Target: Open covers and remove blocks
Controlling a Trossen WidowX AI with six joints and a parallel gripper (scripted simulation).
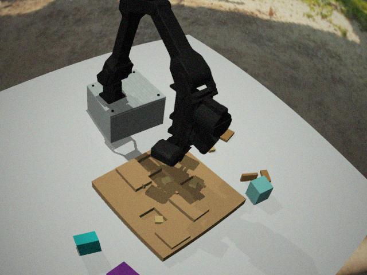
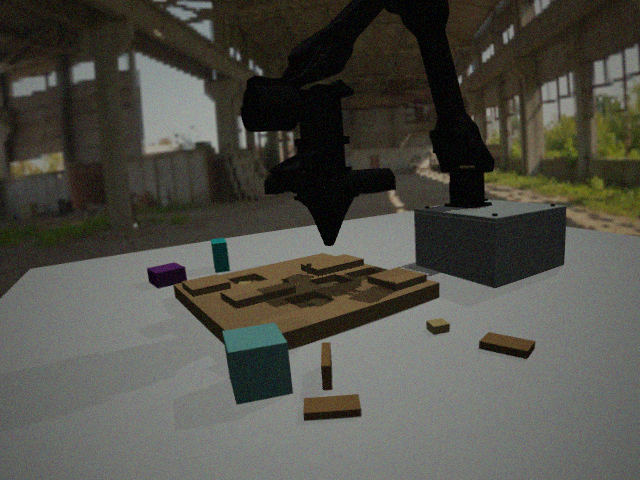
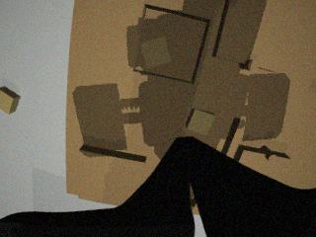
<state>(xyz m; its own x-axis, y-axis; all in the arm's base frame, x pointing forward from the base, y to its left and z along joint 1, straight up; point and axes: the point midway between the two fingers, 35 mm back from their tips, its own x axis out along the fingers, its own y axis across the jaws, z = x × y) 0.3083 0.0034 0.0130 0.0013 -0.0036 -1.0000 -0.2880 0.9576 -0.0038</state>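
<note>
Now: the tan puzzle board 30 mm ahead of my gripper tip, 50 mm to the right of it and 60 mm below it. Round my gripper tip: teal block 50 mm ahead, 330 mm to the right, 50 mm below; brown slab 40 mm behind, 250 mm to the left, 80 mm below; teal cube 180 mm ahead, 140 mm to the left, 60 mm below.
</note>
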